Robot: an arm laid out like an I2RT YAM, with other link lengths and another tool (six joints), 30 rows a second.
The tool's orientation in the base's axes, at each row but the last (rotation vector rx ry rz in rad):
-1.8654 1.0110 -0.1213
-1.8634 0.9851 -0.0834
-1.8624 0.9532 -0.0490
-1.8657 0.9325 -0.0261
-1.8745 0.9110 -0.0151
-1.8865 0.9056 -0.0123
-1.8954 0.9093 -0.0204
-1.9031 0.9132 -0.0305
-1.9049 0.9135 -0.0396
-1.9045 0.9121 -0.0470
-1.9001 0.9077 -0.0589
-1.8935 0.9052 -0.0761
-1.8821 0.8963 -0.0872
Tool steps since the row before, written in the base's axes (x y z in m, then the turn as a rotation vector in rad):
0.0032 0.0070 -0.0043 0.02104 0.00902 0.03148
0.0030 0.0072 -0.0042 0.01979 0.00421 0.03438
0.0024 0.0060 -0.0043 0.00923 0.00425 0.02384
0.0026 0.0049 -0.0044 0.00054 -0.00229 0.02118
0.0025 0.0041 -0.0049 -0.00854 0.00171 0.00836
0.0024 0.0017 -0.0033 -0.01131 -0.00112 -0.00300
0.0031 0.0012 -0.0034 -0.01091 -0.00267 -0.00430
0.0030 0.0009 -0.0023 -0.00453 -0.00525 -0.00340
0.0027 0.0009 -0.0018 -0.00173 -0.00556 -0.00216
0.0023 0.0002 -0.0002 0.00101 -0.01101 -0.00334
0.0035 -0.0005 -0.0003 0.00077 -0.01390 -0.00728
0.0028 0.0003 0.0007 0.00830 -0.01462 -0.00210
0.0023 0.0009 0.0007 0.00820 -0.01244 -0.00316
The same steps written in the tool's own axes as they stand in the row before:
-0.0013 0.0002 0.0087 -0.00284 -0.03882 0.00006
-0.0013 0.0002 0.0088 -0.00152 -0.03948 -0.00550
-0.0006 0.0009 0.0077 -0.00498 -0.02499 -0.00472
0.0005 0.0010 0.0070 -0.00612 -0.01653 -0.01197
0.0012 0.0016 0.0066 -0.01022 -0.00199 -0.00611
0.0019 0.0008 0.0039 -0.00637 0.00915 -0.00371
0.0027 0.0006 0.0038 -0.00470 0.01029 -0.00409
0.0024 -0.0001 0.0030 0.00111 0.00649 -0.00403
0.0020 -0.0003 0.0027 0.00288 0.00398 -0.00380
0.0016 -0.0012 0.0012 0.00856 0.00462 -0.00622
0.0029 -0.0016 0.0012 0.01147 0.00854 -0.00650
0.0016 -0.0022 0.0011 0.01565 0.00038 -0.00648
0.0009 -0.0020 0.0013 0.01457 0.00082 -0.00435

